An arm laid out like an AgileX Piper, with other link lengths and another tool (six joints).
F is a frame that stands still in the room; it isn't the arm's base.
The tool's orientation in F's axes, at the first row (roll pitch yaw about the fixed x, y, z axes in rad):
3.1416, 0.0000, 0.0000
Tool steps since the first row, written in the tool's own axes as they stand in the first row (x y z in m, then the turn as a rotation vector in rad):
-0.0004, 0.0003, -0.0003, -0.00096, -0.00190, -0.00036
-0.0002, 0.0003, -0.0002, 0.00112, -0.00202, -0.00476
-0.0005, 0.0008, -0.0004, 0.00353, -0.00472, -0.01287
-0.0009, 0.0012, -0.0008, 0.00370, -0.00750, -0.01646
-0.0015, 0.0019, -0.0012, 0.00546, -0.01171, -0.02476
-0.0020, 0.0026, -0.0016, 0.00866, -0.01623, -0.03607
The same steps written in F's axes. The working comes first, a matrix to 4 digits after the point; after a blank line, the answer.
The tool's axes in the first row as the columns of a matrix, in F's axes (used below as rounded here):
1.0000, 0.0000, 0.0000
0.0000, -1.0000, 0.0000
0.0000, 0.0000, -1.0000

-0.0004, -0.0003, 0.0003, -0.00096, 0.00190, 0.00036
-0.0002, -0.0003, 0.0002, 0.00112, 0.00202, 0.00476
-0.0005, -0.0008, 0.0004, 0.00353, 0.00472, 0.01287
-0.0009, -0.0012, 0.0008, 0.00370, 0.00750, 0.01646
-0.0015, -0.0019, 0.0012, 0.00546, 0.01171, 0.02476
-0.0020, -0.0026, 0.0016, 0.00866, 0.01623, 0.03607

